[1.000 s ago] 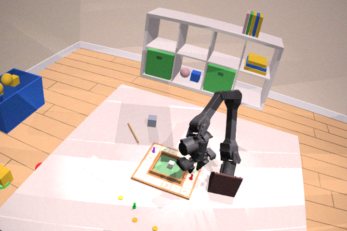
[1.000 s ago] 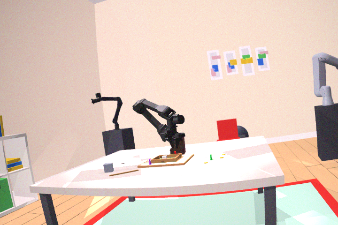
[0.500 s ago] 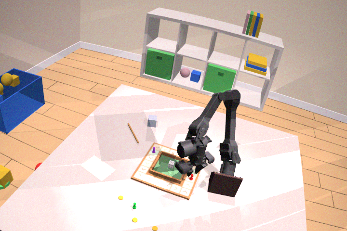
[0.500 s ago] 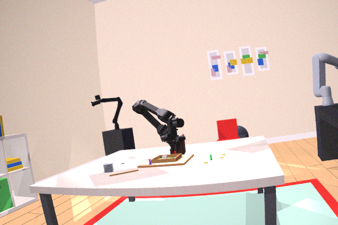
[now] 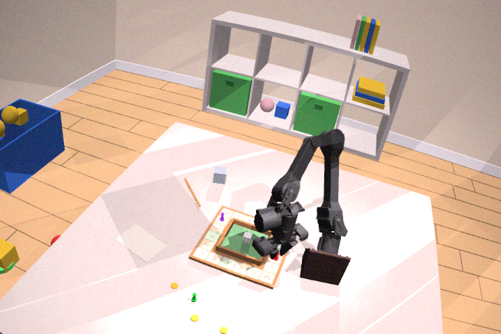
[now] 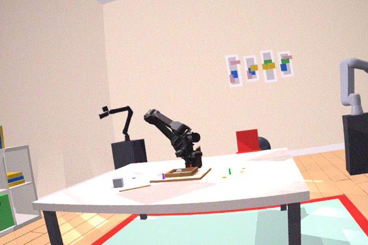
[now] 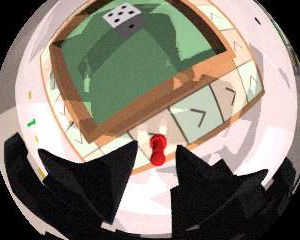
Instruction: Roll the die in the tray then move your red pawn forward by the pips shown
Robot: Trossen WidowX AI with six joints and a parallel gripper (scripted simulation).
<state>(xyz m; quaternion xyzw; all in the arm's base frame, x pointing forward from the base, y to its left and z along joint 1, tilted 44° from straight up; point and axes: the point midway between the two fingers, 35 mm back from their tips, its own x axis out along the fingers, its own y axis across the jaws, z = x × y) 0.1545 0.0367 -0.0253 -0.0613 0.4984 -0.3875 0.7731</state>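
The white die is 12 cm ahead of my gripper tip and 3 cm to the right of it. From my gripper tip the other things lie so: purple pawn: 24 cm ahead, 8 cm to the right; red pawn: right at my gripper tip; green tray: 12 cm ahead, 2 cm to the right, 2 cm below.
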